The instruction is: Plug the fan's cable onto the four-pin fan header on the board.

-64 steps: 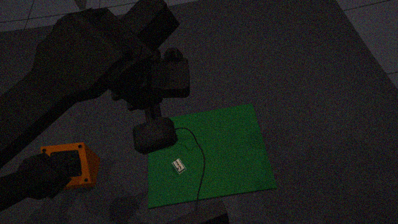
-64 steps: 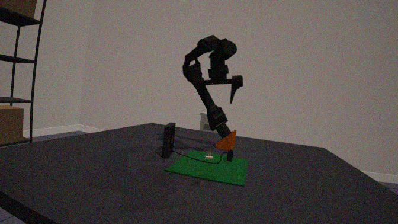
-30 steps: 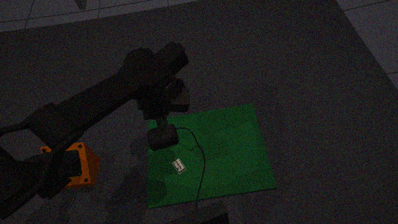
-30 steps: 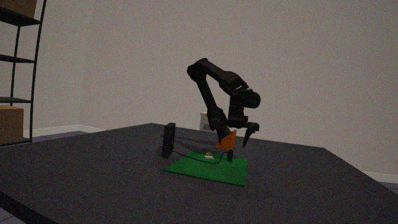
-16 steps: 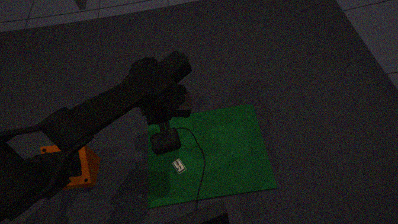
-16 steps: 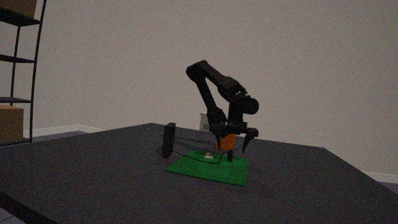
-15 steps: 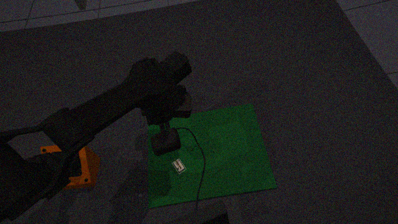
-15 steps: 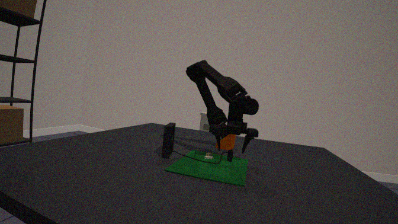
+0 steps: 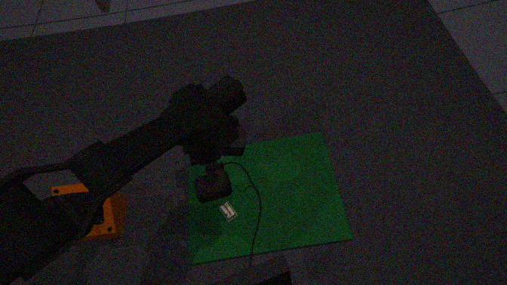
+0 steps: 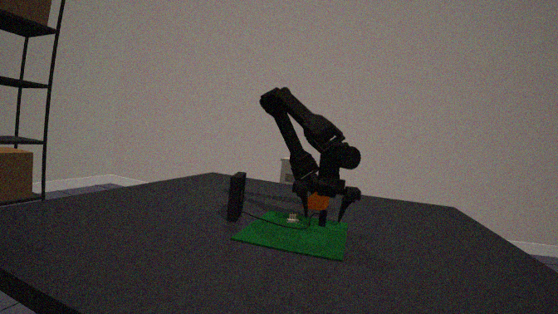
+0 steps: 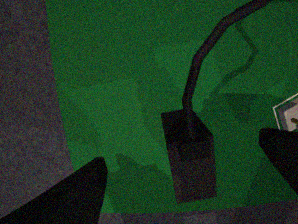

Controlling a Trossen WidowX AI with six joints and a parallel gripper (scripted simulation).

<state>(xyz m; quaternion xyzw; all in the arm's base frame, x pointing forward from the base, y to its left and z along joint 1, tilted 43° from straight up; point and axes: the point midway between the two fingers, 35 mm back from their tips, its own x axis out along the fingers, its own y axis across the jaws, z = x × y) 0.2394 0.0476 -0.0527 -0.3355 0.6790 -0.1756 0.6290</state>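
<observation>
My gripper tip is now 3 cm short of the white four-pin header, 8 cm to the left of it and 2 cm above it. The rest, counted from my gripper tip: dark fan plug (1 cm above); black fan (8 cm ahead, 22 cm to the right, 4 cm above); green board (9 cm ahead, 4 cm to the right, 3 cm below).
</observation>
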